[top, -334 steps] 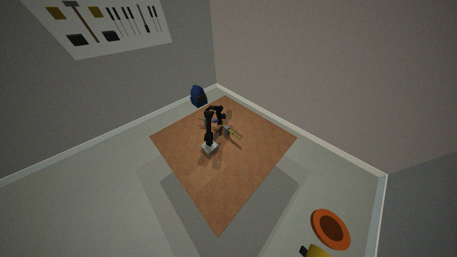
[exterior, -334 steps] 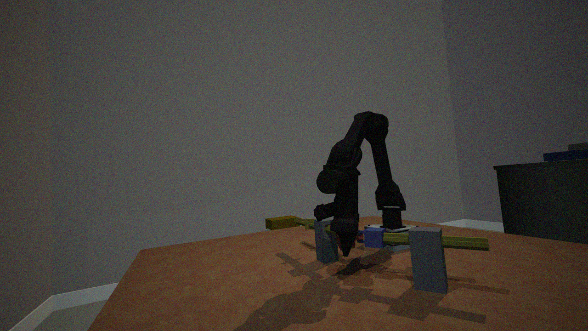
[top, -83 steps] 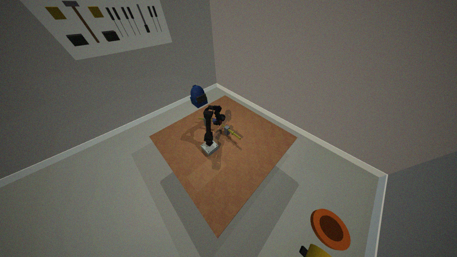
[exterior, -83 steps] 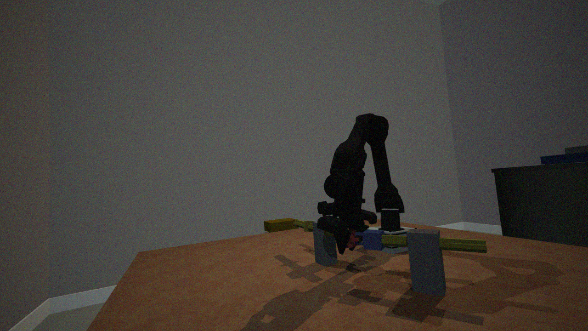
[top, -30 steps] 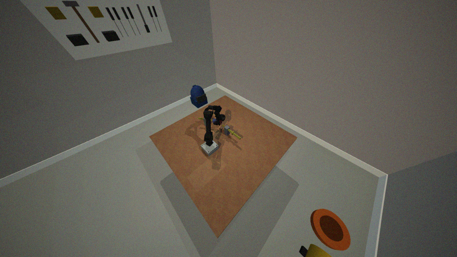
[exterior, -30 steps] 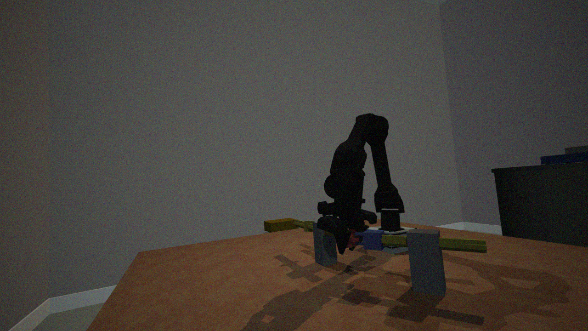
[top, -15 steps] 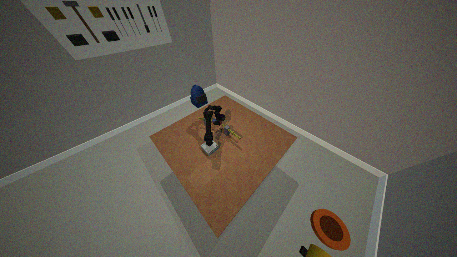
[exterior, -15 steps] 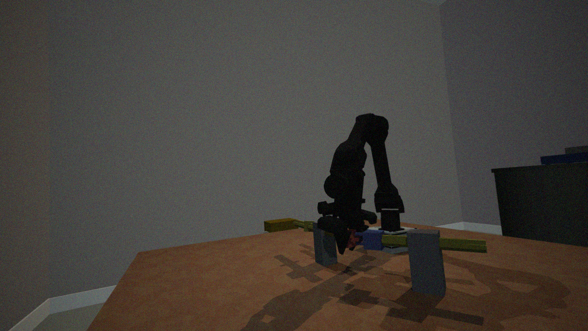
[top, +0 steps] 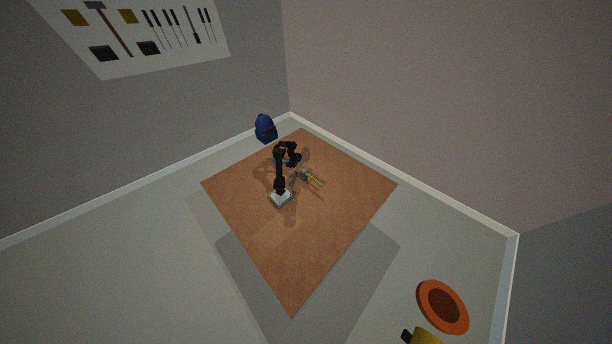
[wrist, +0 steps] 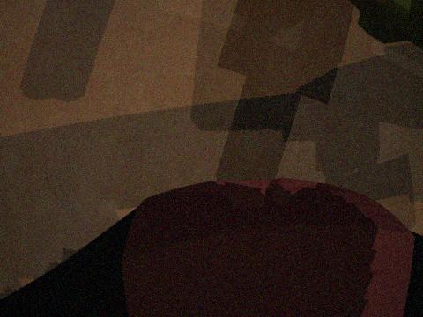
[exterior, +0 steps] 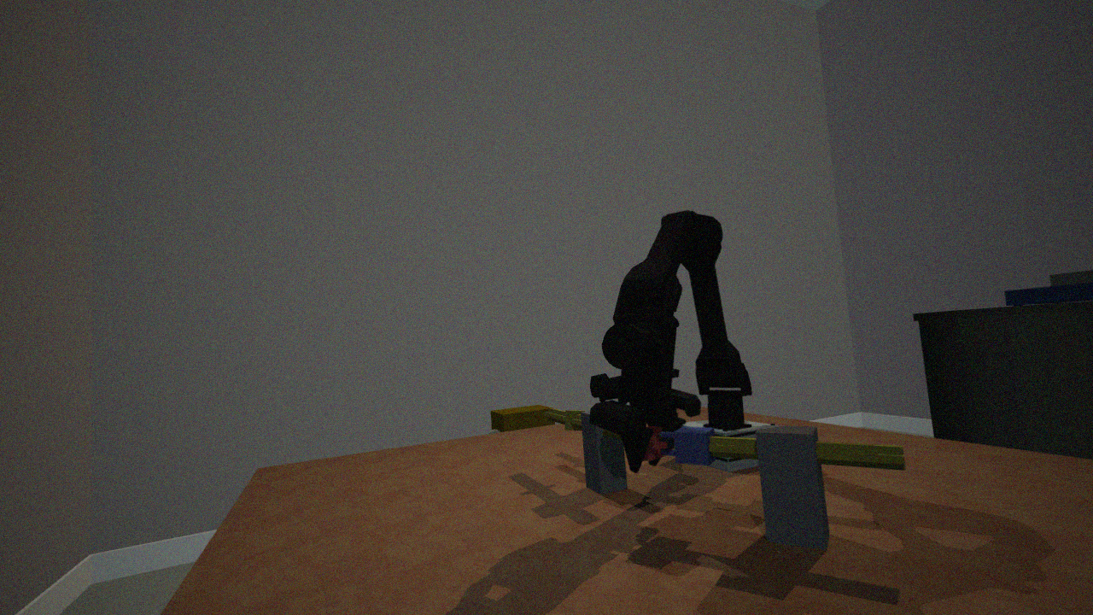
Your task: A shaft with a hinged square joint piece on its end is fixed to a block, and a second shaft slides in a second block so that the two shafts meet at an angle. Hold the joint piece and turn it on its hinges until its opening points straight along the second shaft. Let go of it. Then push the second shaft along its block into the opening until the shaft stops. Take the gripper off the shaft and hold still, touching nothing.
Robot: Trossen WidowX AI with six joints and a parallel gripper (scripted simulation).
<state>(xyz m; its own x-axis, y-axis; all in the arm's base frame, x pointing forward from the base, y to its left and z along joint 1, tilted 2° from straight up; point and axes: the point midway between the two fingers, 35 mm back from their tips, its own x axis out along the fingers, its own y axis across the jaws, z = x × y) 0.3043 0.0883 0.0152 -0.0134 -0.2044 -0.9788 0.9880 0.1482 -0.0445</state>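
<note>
The red piece is 10 mm to the left of my gripper tip and 40 mm above it.
</note>
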